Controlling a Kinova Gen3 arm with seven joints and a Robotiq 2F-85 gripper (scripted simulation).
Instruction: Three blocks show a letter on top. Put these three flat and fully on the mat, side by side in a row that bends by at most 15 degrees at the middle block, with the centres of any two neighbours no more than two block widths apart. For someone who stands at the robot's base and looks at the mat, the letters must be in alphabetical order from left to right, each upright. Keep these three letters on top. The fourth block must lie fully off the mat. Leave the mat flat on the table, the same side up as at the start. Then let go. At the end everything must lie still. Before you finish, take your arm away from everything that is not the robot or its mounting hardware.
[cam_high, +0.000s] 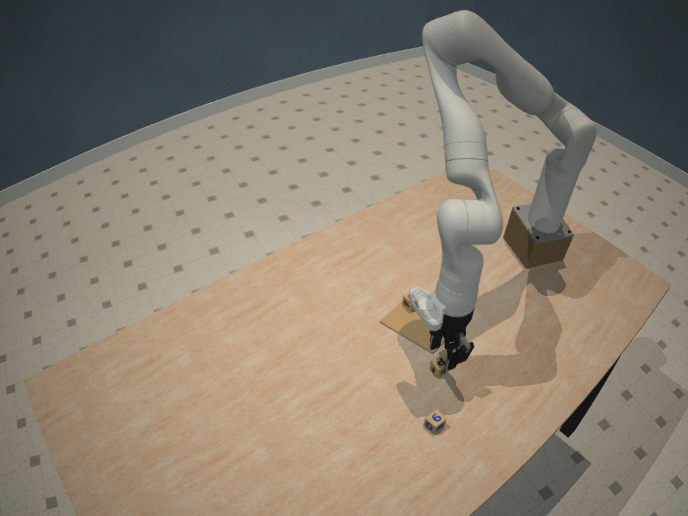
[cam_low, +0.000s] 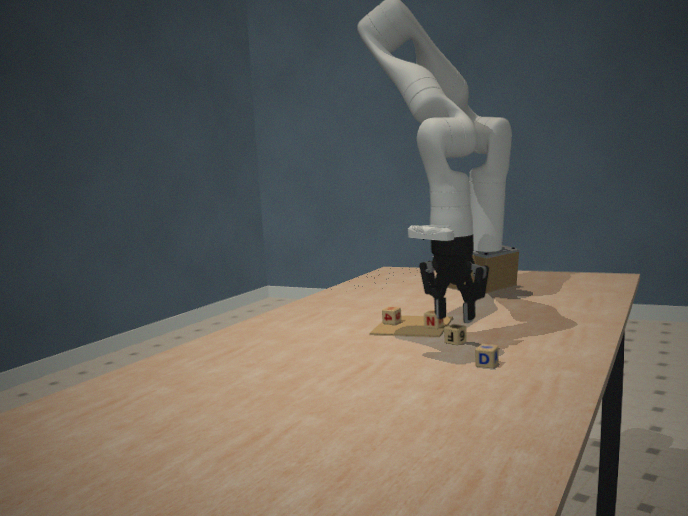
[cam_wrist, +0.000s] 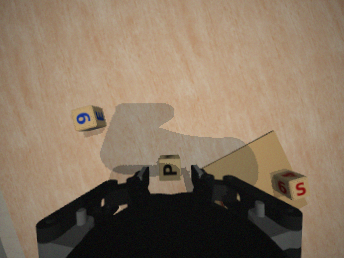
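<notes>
Now: hand 90 mm past the tan mat, 110 mm to the left of it and 50 mm above it.
</notes>
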